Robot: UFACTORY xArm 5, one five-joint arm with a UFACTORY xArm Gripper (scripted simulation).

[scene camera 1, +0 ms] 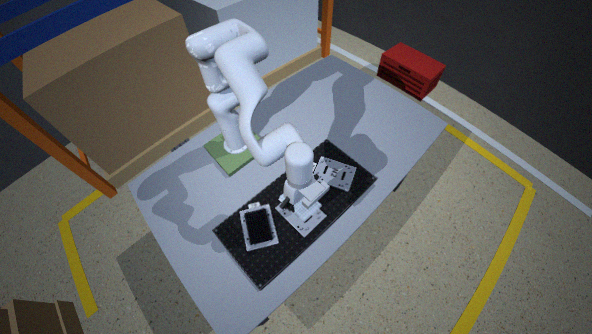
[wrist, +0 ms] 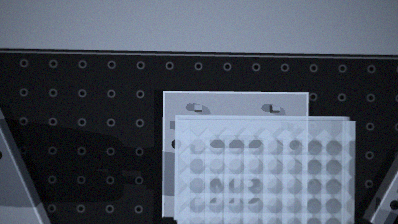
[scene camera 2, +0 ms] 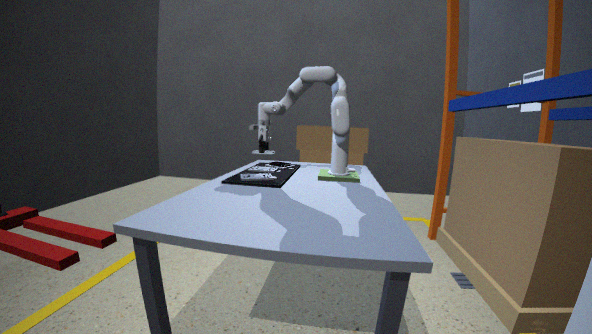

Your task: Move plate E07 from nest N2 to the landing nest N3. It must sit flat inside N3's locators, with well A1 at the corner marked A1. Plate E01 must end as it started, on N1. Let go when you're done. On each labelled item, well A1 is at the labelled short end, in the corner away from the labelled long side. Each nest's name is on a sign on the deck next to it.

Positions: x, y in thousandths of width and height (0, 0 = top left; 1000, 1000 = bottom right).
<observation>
In view: a nest N2 (scene camera 1: 573, 549) and a nest N3 (wrist: 441, 462).
</observation>
